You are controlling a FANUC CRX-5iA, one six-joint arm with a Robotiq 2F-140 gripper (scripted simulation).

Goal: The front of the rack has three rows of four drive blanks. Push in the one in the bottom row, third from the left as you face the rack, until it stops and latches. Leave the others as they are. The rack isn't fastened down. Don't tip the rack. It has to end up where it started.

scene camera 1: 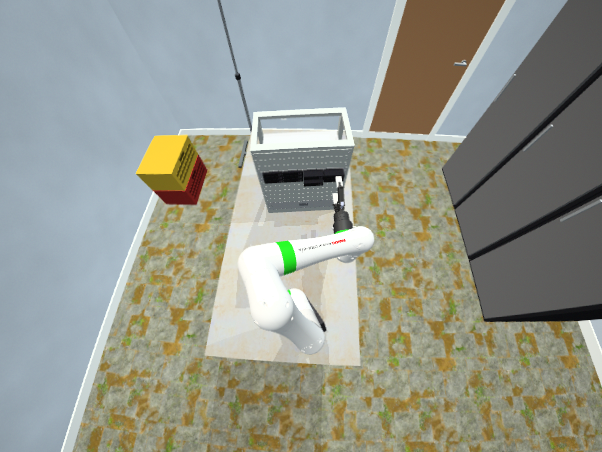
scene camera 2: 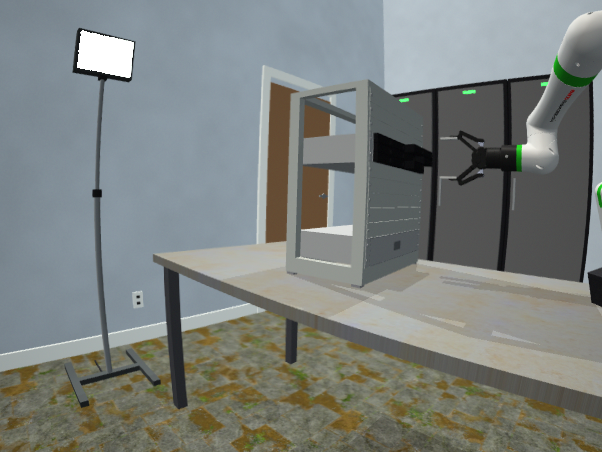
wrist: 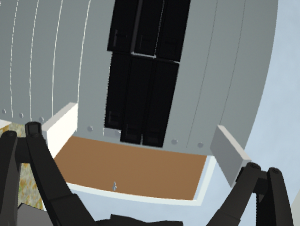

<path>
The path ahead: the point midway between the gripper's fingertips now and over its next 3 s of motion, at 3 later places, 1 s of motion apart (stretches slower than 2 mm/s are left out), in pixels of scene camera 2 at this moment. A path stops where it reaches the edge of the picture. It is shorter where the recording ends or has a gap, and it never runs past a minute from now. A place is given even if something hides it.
My gripper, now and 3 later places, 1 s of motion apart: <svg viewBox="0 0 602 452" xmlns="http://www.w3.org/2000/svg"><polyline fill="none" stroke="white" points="440,158 434,158 432,163 423,166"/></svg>
</path>
